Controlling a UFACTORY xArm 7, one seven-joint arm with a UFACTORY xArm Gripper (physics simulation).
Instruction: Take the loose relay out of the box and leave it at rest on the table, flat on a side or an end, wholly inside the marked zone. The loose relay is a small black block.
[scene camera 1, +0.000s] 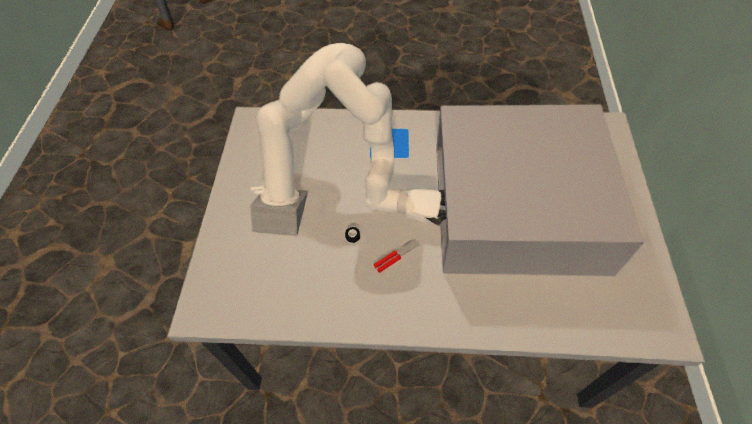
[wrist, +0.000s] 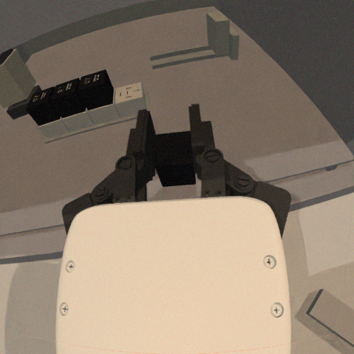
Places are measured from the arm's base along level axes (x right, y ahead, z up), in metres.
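Pixels of known places: arm's base, origin of the base link: (scene camera 1: 280, 197).
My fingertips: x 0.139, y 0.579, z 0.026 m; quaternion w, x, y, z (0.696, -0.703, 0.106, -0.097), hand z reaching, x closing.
Note:
Ahead of a thing's pixels: the offset from my fingertips to its top centre. "pt": to the spot under its first point. Level surfaces: height alone.
The loose relay (wrist: 175, 157) is a small black block between the two fingers in the wrist view. My gripper (wrist: 171, 121) is shut on it, with a finger against each side. In the scene view the gripper's fingertips are hidden inside the opening at the left side of the grey box {dz +0.133, dx -0.043, dy +0.197 m} (scene camera 1: 531, 173), and the relay is hidden there too. The blue patch {pt dz -0.069, dx -0.360, dy -0.145 m} (scene camera 1: 401, 143), which looks like the marked zone, lies on the table {dz -0.070 m} (scene camera 1: 294, 294) behind the arm, which partly covers it.
In the wrist view, a row of black relays (wrist: 70, 97) in pale sockets and a white socket (wrist: 129, 93) stand inside the box, with a pale bracket (wrist: 218, 34) further back. Red-handled pliers {dz -0.058, dx +0.099, dy -0.219 m} (scene camera 1: 388, 260) and a black ring {dz -0.051, dx +0.011, dy -0.352 m} (scene camera 1: 352, 241) lie on the table.

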